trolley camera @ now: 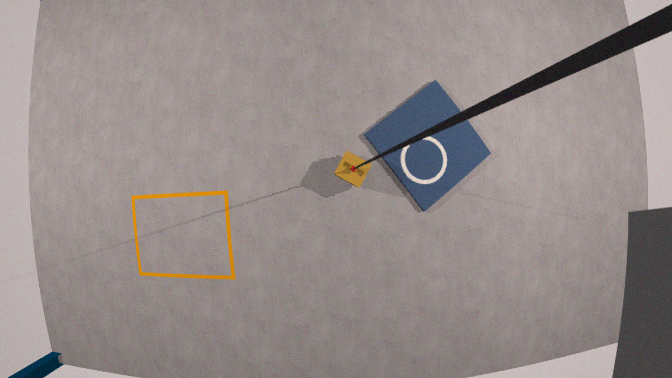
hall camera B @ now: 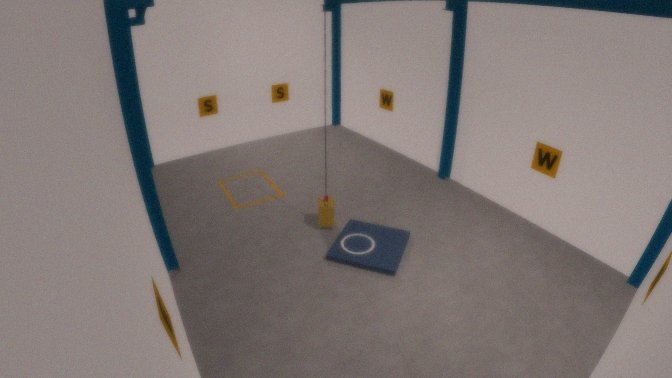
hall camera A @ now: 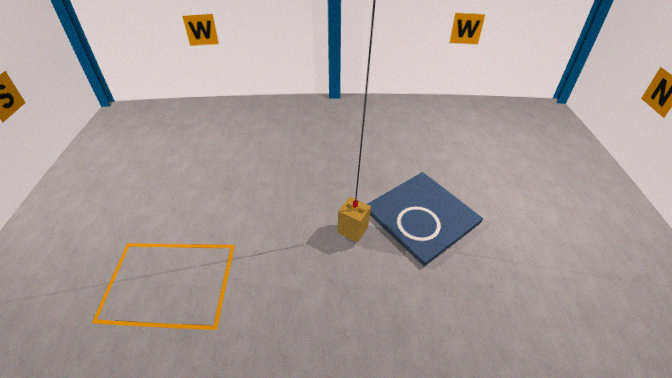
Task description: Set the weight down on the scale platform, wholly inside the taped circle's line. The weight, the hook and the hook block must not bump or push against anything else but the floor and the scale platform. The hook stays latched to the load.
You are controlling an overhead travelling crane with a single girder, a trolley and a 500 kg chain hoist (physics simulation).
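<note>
The yellow weight [hall camera A: 353, 226] [hall camera B: 326, 214] [trolley camera: 358, 179] hangs low beside the blue scale platform [hall camera A: 452, 212] [hall camera B: 392, 250] [trolley camera: 435, 100], left of it in all three views. Its shadow lies on the floor close by its base; the exact height is hard to tell. In the trolley view a strip of floor shows between weight and platform. The white taped circle [hall camera A: 398, 223] [hall camera B: 342, 243] [trolley camera: 402, 160] lies on the platform; the weight is outside it. The red hook block and hook [hall camera A: 355, 204] [hall camera B: 326, 198] [trolley camera: 353, 169] sit at the weight's top, latched to it.
An orange taped rectangle [hall camera A: 225, 286] [hall camera B: 260, 201] [trolley camera: 187, 275] is on the floor left of the weight. Blue columns [hall camera A: 334, 50] [hall camera B: 452, 100] stand along the walls. The black chain crosses the platform in the trolley view. A dark grey block [trolley camera: 650, 300] shows at its right edge.
</note>
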